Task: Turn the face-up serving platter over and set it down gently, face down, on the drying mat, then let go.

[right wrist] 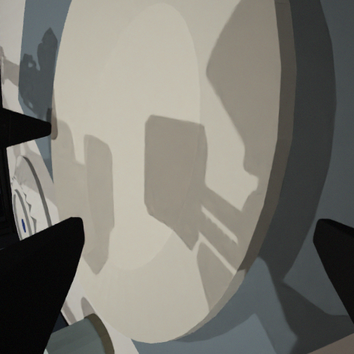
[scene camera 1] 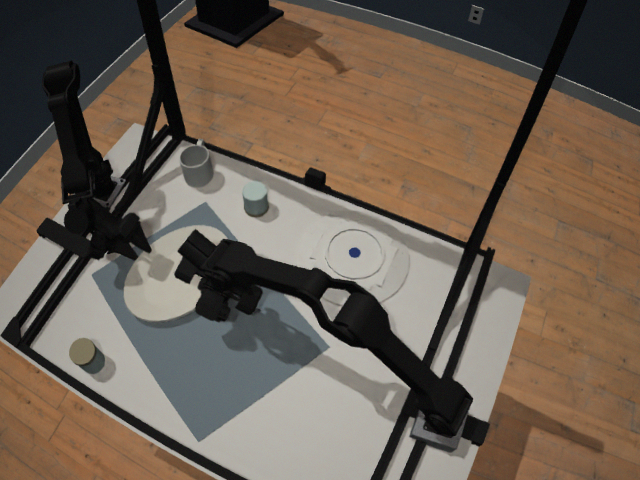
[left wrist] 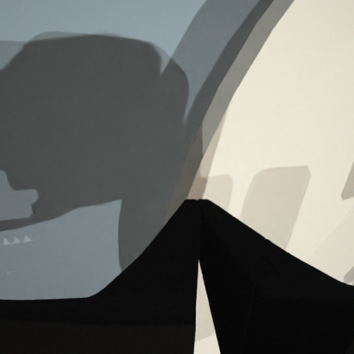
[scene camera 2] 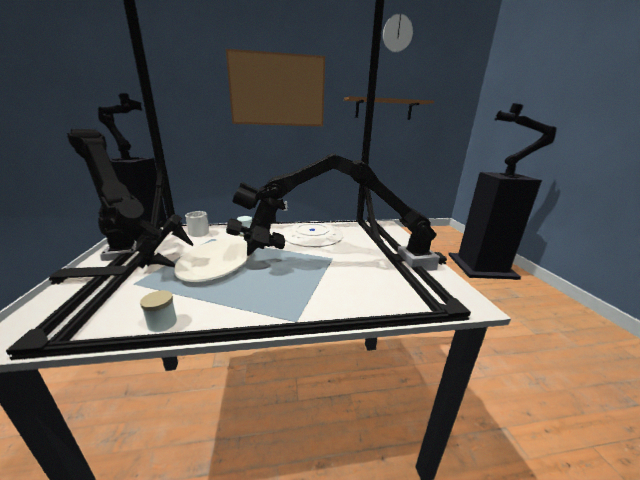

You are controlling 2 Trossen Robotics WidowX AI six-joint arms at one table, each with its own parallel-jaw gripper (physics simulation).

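Frame: origin at the left arm's base, x ahead, y left, z up, level; centimetres.
Where they show: left gripper, between the fingertips: [scene camera 2: 247,254]; right gripper, between the fingertips: [scene camera 1: 143,255] [scene camera 2: 184,255]; left arm's base, origin of its link: [scene camera 1: 441,419] [scene camera 2: 418,251]; right arm's base, origin of its link: [scene camera 1: 102,189] [scene camera 2: 122,246].
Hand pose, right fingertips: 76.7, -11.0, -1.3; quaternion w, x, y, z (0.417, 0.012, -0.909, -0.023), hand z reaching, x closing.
Things, the pixels of their top centre, and the offset from my right fingertips, as dx, dy, dz. Level surfaces: height alone.
- cream oval serving platter, centre of its top: [scene camera 1: 177,271] [scene camera 2: 215,256] -9.4, +0.0, -0.8
- blue-grey drying mat, height of its surface: dz -3.6
- round white plate with a blue dot, centre of its top: [scene camera 1: 354,251] [scene camera 2: 312,228] -45.9, -21.2, -1.1
- grey mug, centre of its top: [scene camera 1: 195,151] [scene camera 2: 195,212] +1.6, -30.4, +4.8
- pale teal jar, centre of its top: [scene camera 1: 254,190] [scene camera 2: 244,218] -18.0, -25.5, +3.2
- tan-topped jar, centre of its top: [scene camera 1: 81,351] [scene camera 2: 156,298] -0.7, +28.0, +3.3
The cream oval serving platter [scene camera 1: 170,302] [scene camera 2: 211,260] [left wrist: 290,100] [right wrist: 150,75] lies over the blue-grey drying mat [scene camera 1: 206,382] [scene camera 2: 289,294] [left wrist: 50,280], with a fainter inner oval on its upward side. My left gripper [scene camera 2: 250,251] [left wrist: 195,210] is shut and empty, its tips at the platter's rim on the picture's right in scene camera 2; the arm hides them in scene camera 1. My right gripper [scene camera 1: 142,253] [scene camera 2: 183,254] [right wrist: 202,230] is open at the platter's opposite end, its fingers spread about the rim with nothing gripped. Whether either gripper touches the rim is unclear.
A round white plate with a blue dot [scene camera 1: 354,252] [scene camera 2: 312,229] [right wrist: 23,225] lies at the back right. A grey mug [scene camera 1: 196,166] [scene camera 2: 196,224] and a pale teal jar [scene camera 1: 255,198] [scene camera 2: 244,220] stand at the back. A tan-topped jar [scene camera 1: 85,353] [scene camera 2: 158,310] stands front left.
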